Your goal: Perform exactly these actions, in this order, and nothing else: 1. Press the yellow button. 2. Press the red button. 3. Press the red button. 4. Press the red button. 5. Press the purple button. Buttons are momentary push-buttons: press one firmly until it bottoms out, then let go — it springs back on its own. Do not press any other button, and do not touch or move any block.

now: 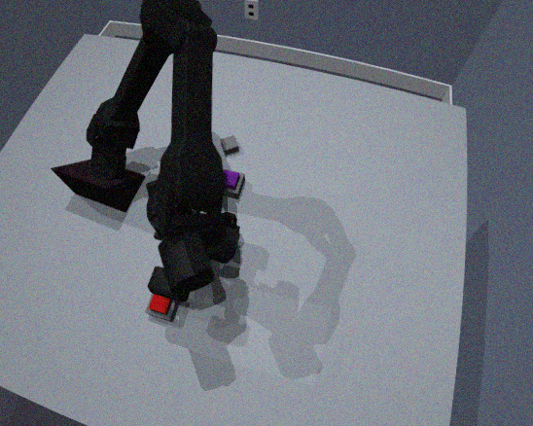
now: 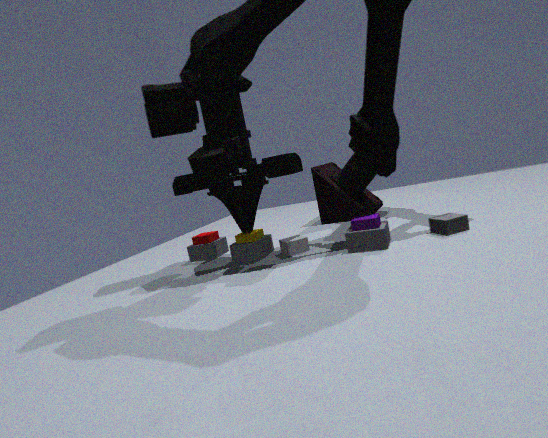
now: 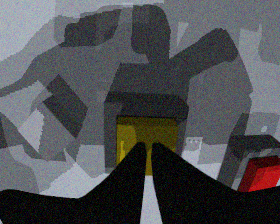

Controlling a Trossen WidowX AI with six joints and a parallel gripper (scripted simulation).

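Right now the yellow button is 10 mm below my gripper tip. From my gripper tip the other things lie so: white block: 10 mm behind, 60 mm to the left, 30 mm below; red button: 20 mm behind, 100 mm to the right; purple button: 20 mm behind, 170 mm to the left.
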